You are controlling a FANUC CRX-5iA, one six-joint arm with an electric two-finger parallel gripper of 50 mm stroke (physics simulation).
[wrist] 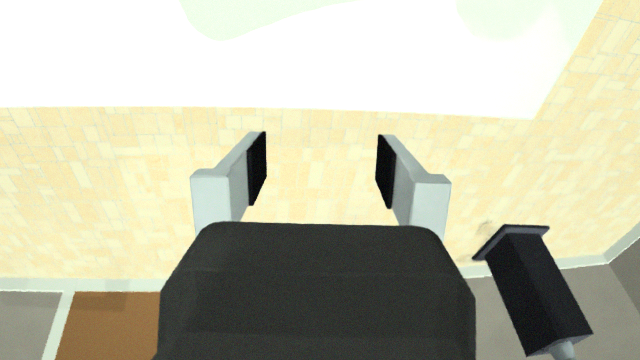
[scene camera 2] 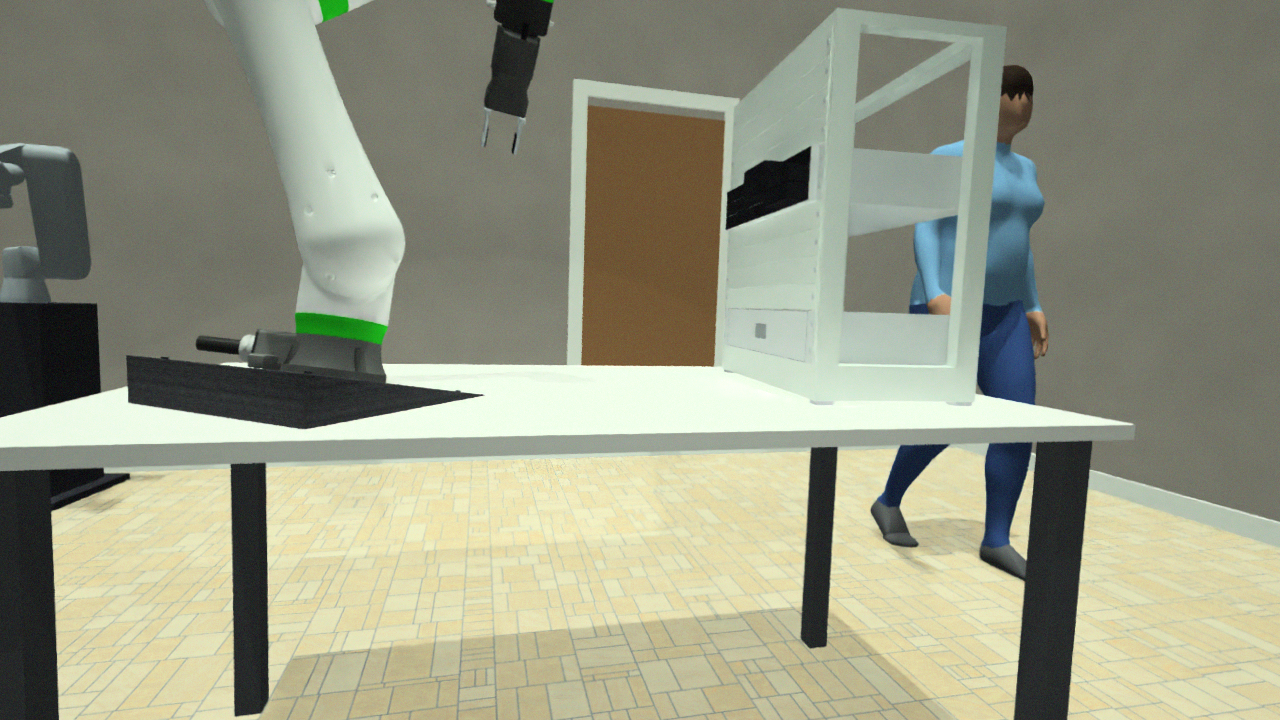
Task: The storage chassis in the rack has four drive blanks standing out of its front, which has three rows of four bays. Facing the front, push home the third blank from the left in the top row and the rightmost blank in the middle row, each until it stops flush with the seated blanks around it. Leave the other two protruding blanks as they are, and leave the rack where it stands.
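Places are measured from the arm's base along level axes (x back, y left, z down), in millimetres.
Pixels of known places: gripper, fingertip midpoint: (wrist: 321, 155) (scene camera 2: 498, 149).
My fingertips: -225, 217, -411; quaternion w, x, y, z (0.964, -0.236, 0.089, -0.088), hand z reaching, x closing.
Behind a point stands the place of what it marks, as x, y, z.
The white rack (scene camera 2: 834, 223) @[-775, -55, -268] stands upright on the right part of the table in the scene view, its front turned left toward the arm. The storage chassis (scene camera 2: 776, 186) @[-703, 22, -336] shows as a dark front at about mid height of the rack, seen very obliquely. Dark shapes stand out of its front, but single blanks and rows cannot be told apart. My gripper (scene camera 2: 500, 143) @[-226, 217, -411] (wrist: 321, 155) @[-226, 217, -411] is open and empty, fingers pointing down, high above the table and to the left of the rack, well apart from it. The rack and the chassis do not show in the wrist view.
The white table (scene camera 2: 572, 438) @[-358, -292, 30] (wrist: 350, 75) @[-74, 415, 26] carries the arm's dark base plate (scene camera 2: 268, 398) @[-6, -239, -5] at the left. A light drawer front (scene camera 2: 787, 333) @[-752, 61, -86] is low in the rack. A person (scene camera 2: 1002, 205) is behind the rack. Another robot (scene camera 2: 58, 210) stands on a black pedestal (scene camera 2: 53, 367) at far left.
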